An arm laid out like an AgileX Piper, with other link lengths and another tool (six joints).
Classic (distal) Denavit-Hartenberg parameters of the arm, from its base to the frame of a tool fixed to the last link. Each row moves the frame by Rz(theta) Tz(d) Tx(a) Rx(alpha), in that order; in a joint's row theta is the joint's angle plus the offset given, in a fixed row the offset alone. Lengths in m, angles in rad.
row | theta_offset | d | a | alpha
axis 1 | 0.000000 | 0.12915 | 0.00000 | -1.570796
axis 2 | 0.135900 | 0.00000 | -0.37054 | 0.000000
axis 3 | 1.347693 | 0.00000 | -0.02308 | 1.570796
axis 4 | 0.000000 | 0.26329 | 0.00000 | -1.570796
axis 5 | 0.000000 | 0.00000 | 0.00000 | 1.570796
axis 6 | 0.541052 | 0.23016 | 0.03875 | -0.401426
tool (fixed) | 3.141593 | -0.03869 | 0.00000 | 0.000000
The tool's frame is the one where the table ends.
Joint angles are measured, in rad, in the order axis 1, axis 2, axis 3, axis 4, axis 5, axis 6. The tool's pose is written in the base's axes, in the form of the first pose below.
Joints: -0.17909 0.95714 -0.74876 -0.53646 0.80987 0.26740
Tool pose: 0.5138, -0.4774, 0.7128, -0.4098, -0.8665, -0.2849, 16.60, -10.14, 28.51
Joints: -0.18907 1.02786 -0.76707 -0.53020 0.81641 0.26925
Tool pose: 0.5445, -0.4975, 0.6752, -0.4387, -0.8551, -0.2763, 17.78, -10.48, 27.72
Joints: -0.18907 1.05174 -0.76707 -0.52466 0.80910 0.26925
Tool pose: 0.5566, -0.5023, 0.6617, -0.4409, -0.8537, -0.2772, 18.27, -10.45, 27.26
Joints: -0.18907 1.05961 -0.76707 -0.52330 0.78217 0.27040
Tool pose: 0.5517, -0.4967, 0.6700, -0.4260, -0.8585, -0.2857, 18.89, -10.39, 27.25
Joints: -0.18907 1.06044 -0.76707 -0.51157 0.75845 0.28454
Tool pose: 0.5319, -0.5089, 0.6768, -0.4186, -0.8528, -0.3122, 19.39, -10.11, 27.30
